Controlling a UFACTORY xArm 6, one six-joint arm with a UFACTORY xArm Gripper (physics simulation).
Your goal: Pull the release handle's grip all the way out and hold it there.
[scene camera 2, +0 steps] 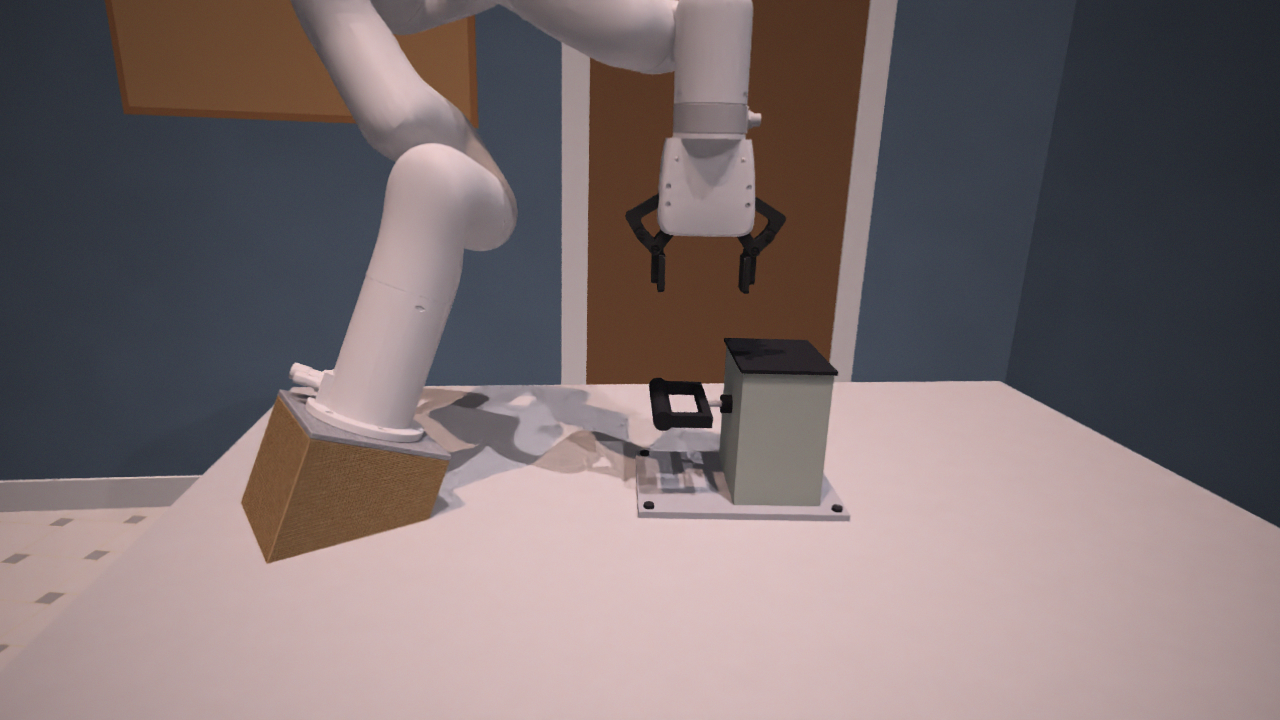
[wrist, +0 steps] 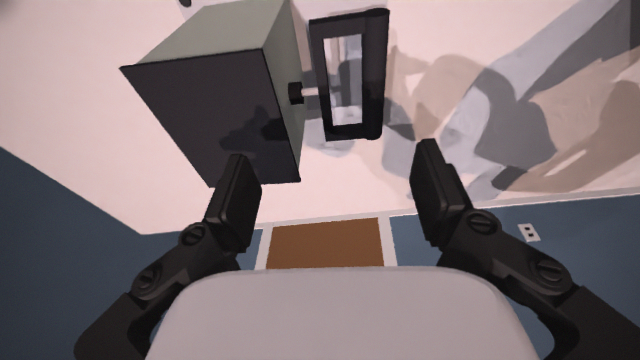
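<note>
The release handle's grip is a black rectangular loop with a thick outer bar (scene camera 2: 660, 404) (wrist: 375, 75). It stands out to the left of a grey-green box (scene camera 2: 776, 438) (wrist: 225, 30) in the scene view, joined to it by a short light rod (scene camera 2: 715, 403) (wrist: 310, 92) through a black collar (scene camera 2: 726, 403) (wrist: 296, 93). My gripper (scene camera 2: 703, 274) (wrist: 330, 166) is open and empty, pointing down. It hangs above the handle and the near side of the box's black top (scene camera 2: 780, 356) (wrist: 210, 110), touching neither.
The box stands on a pale base plate (scene camera 2: 742, 511) with dark corner bolts, on a white table (scene camera 2: 537, 608). My arm's base sits on a brown wedge block (scene camera 2: 358, 492) at the left. A brown door (scene camera 2: 617, 313) (wrist: 325, 245) and blue walls stand behind the table.
</note>
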